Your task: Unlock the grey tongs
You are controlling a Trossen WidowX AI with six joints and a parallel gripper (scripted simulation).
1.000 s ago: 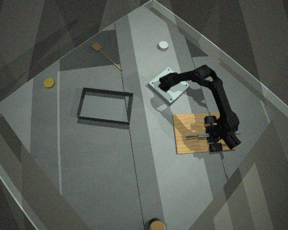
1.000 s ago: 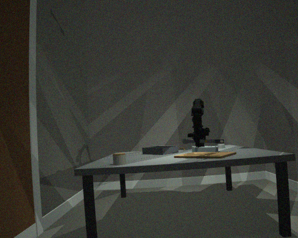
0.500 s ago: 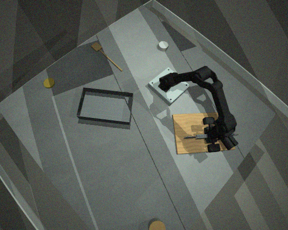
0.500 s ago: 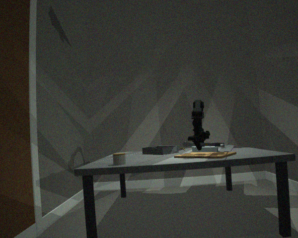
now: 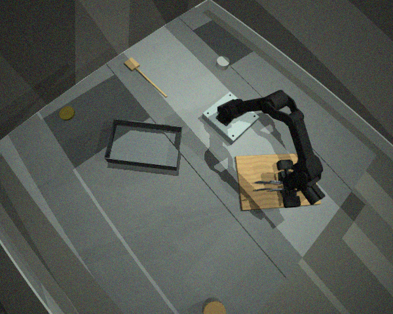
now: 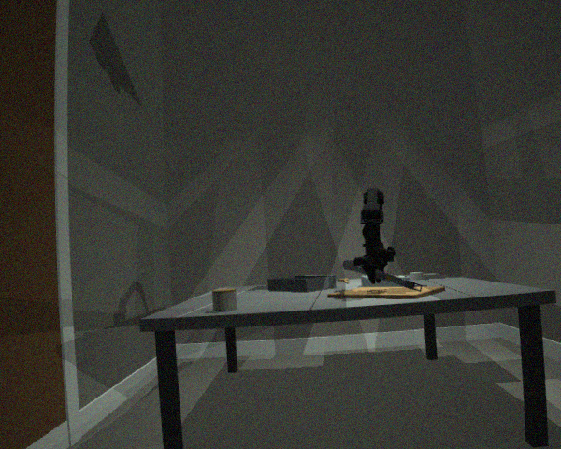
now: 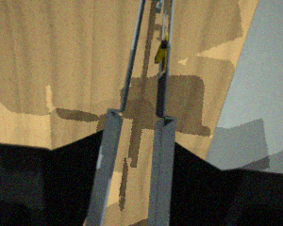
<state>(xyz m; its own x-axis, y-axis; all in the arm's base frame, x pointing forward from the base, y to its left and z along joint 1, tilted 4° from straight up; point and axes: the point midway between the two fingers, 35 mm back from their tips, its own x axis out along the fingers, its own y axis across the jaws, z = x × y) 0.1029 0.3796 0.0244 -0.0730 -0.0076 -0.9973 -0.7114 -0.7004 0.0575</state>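
The yellow lock piece is 40 mm to the left of my gripper tip, 30 mm behind it and 20 mm above it. The rest, counted from my gripper tip: wooden board 40 mm below, 40 mm behind, 20 mm to the right; then white disc 590 mm to the right, 360 mm behind, 30 mm below; then roasting tin 560 mm to the right, 230 mm ahead, 20 mm below.
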